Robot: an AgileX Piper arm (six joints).
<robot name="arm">
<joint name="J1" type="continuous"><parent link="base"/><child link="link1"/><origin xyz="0.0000 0.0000 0.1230" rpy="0.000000 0.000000 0.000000"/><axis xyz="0 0 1"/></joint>
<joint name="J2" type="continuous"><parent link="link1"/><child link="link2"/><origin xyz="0.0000 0.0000 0.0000" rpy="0.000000 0.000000 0.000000"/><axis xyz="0 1 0"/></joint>
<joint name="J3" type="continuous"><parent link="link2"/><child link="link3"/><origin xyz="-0.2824 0.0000 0.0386" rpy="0.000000 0.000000 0.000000"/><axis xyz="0 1 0"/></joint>
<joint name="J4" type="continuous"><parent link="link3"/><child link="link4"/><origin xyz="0.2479 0.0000 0.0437" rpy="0.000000 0.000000 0.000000"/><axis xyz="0.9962 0 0.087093"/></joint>
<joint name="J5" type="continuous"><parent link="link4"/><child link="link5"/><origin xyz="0.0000 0.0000 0.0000" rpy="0.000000 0.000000 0.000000"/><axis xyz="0 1 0"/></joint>
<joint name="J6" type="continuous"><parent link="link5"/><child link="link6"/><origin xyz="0.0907 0.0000 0.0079" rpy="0.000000 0.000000 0.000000"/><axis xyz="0.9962 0 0.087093"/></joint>
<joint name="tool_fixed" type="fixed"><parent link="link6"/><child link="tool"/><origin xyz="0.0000 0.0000 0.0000" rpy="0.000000 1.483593 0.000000"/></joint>
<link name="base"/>
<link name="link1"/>
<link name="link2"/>
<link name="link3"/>
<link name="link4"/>
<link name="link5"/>
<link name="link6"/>
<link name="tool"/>
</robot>
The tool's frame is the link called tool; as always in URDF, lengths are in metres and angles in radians. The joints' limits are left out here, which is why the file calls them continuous.
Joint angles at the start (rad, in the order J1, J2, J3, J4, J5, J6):
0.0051 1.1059 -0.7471 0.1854 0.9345 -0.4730
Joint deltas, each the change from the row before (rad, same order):
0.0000 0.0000 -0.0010 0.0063 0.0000 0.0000
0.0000 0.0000 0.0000 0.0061 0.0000 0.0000
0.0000 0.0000 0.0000 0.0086 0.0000 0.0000
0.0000 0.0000 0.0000 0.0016 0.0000 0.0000
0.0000 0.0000 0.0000 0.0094 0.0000 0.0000
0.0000 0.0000 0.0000 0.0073 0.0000 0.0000
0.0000 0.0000 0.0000 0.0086 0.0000 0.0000
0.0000 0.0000 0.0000 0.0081 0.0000 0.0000
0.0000 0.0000 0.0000 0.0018 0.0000 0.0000
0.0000 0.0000 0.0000 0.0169 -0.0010 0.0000
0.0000 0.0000 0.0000 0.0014 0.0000 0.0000
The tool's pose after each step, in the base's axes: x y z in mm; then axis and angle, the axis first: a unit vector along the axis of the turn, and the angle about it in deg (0 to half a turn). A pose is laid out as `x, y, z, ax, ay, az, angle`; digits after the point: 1 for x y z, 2 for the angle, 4 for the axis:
188.2, 14.9, 263.1, -0.1948, 0.9799, 0.0426, 157.39
188.2, 15.4, 263.2, -0.1934, 0.9801, 0.0453, 157.32
188.3, 16.0, 263.3, -0.1915, 0.9803, 0.0491, 157.23
188.3, 16.1, 263.3, -0.1912, 0.9803, 0.0498, 157.21
188.3, 16.8, 263.5, -0.1890, 0.9805, 0.0540, 157.11
188.3, 17.3, 263.6, -0.1874, 0.9806, 0.0573, 157.03
188.4, 17.9, 263.7, -0.1855, 0.9807, 0.0611, 156.93
188.4, 18.5, 263.9, -0.1836, 0.9809, 0.0648, 156.85
188.4, 18.6, 263.9, -0.1832, 0.9809, 0.0656, 156.83
188.6, 19.8, 264.2, -0.1793, 0.9811, 0.0730, 156.59
188.6, 19.9, 264.2, -0.1790, 0.9811, 0.0736, 156.57

